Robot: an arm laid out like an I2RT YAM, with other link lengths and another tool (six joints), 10 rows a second.
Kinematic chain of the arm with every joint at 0, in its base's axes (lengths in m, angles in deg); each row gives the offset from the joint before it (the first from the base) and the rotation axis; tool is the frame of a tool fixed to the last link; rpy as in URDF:
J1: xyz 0 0 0.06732 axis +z
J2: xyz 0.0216 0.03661 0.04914 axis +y
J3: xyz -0.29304 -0.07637 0 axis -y
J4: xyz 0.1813 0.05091 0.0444 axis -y
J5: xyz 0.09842 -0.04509 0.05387 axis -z
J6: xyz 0.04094 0 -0.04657 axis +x
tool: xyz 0.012 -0.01 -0.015 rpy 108.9 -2.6 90
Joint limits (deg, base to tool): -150..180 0..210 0..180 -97..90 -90..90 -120..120
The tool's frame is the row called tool.
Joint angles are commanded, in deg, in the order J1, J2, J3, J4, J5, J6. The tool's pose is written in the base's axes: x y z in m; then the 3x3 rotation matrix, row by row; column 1 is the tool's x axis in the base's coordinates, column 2 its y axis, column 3 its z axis. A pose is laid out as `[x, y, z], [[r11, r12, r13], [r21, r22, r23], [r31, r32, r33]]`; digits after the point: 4 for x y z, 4 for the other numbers.
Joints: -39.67, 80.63, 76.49, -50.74, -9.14, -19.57
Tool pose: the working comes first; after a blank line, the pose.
Where each joint sits with the arm in this pose, in the base's axes (m; each line is computed from the numbers above, not from the rounded line before):
J1: 0.0000 0.0000 0.0673
J2: 0.0400 0.0144 0.1165
J3: -0.0455 -0.0139 0.4056
J4: 0.1287 -0.0922 0.4368
J5: 0.1774 -0.1912 0.3873
J6: 0.1701 -0.1767 0.3274
the tool: 0.1617 -0.1858 0.3096

[0.1617, -0.1858, 0.3096], [[0.3518, 0.8988, 0.2616], [0.9351, -0.3244, -0.1430], [-0.0436, 0.2949, -0.9545]]
